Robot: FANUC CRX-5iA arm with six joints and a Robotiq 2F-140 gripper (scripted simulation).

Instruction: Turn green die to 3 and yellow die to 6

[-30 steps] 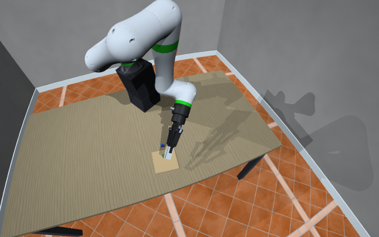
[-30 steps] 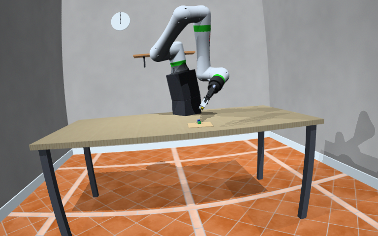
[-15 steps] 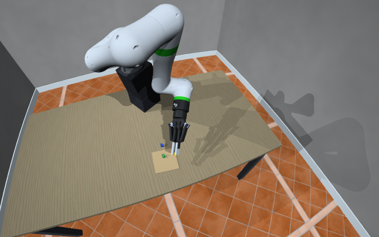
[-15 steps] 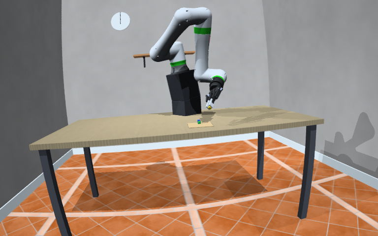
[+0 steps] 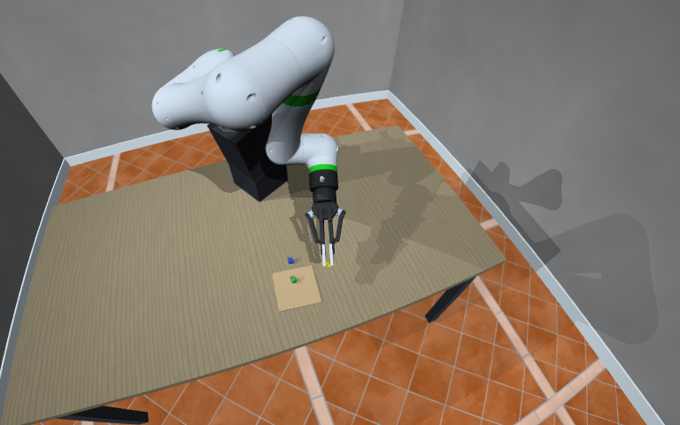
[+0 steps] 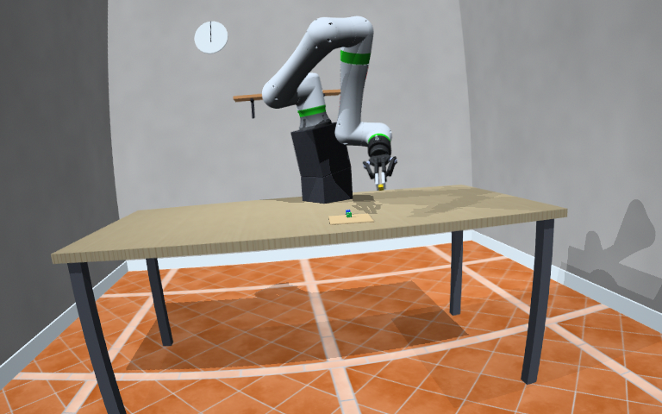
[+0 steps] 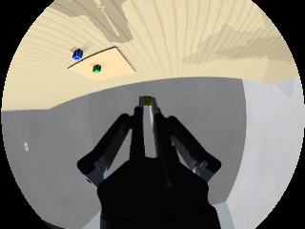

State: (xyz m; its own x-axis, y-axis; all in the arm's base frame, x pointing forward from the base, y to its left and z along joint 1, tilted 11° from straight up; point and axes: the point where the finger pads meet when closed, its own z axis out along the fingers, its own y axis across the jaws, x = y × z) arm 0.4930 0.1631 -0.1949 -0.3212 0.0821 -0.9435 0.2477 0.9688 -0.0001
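Now: the green die 12 cm to the right of my hand and 11 cm below it. Also, from my hand: tan mat 3 cm ahead, 12 cm to the right, 12 cm below; blue die 7 cm behind, 11 cm to the right, 11 cm below; yellow die 2 cm ahead, 2 cm below.
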